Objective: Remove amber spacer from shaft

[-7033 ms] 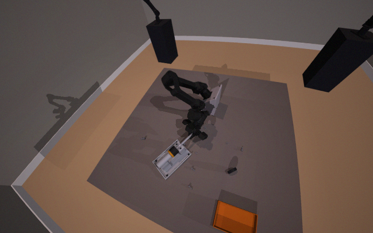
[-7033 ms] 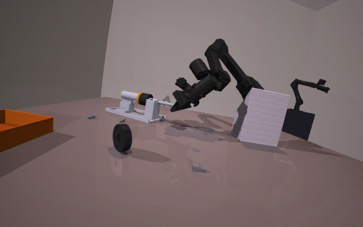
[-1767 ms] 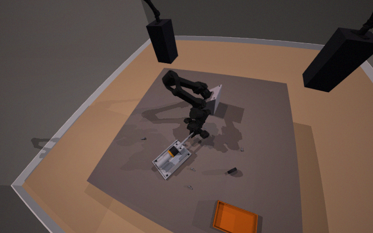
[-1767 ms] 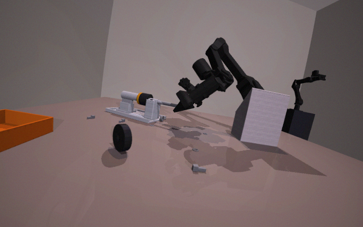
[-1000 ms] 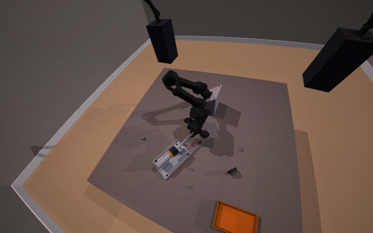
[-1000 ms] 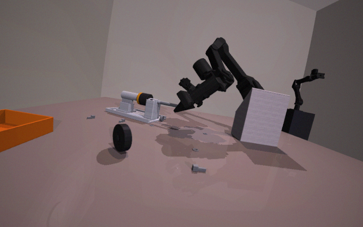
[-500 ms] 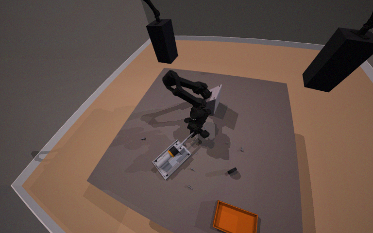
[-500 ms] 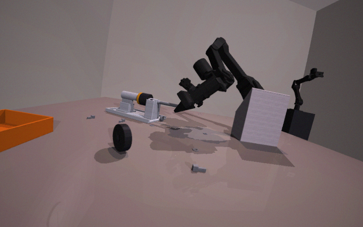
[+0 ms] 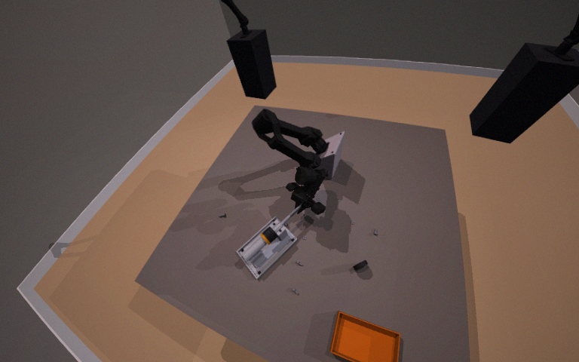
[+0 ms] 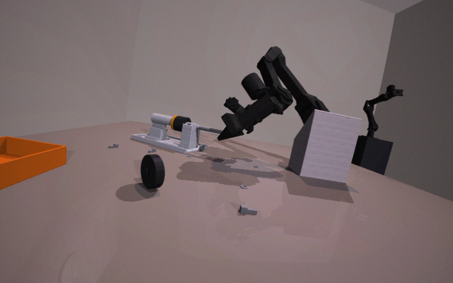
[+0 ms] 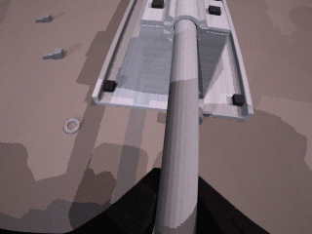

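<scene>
Right now the thin grey shaft is 60 mm ahead of my gripper tip, 20 mm to the right of it and 20 mm above it. Also, from my gripper tip: orange tray 320 mm ahead, 390 mm to the left, 50 mm below; amber spacer 160 mm ahead, 60 mm to the right, 20 mm above.
</scene>
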